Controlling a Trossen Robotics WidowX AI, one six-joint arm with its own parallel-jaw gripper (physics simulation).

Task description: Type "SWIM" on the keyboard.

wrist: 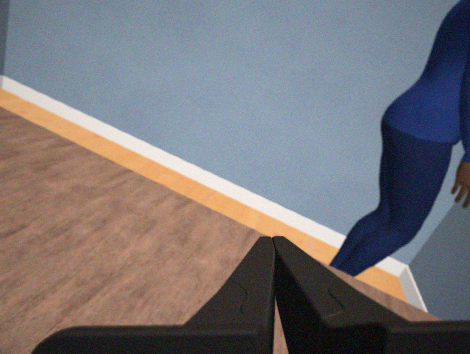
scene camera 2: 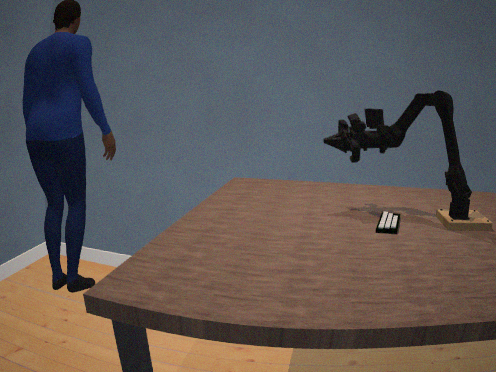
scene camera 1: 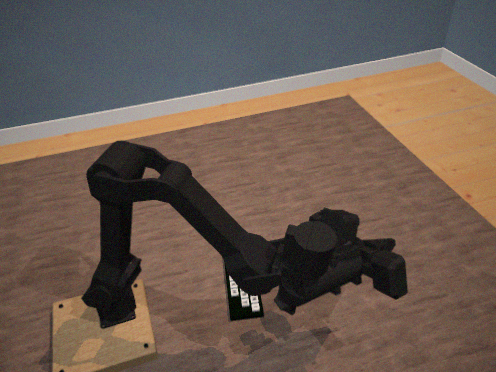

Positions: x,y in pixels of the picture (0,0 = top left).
Labels:
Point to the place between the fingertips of the gripper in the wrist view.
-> At 271,248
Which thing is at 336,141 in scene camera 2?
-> The gripper.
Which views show the gripper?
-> The wrist view, scene camera 2 and scene camera 1: all of them.

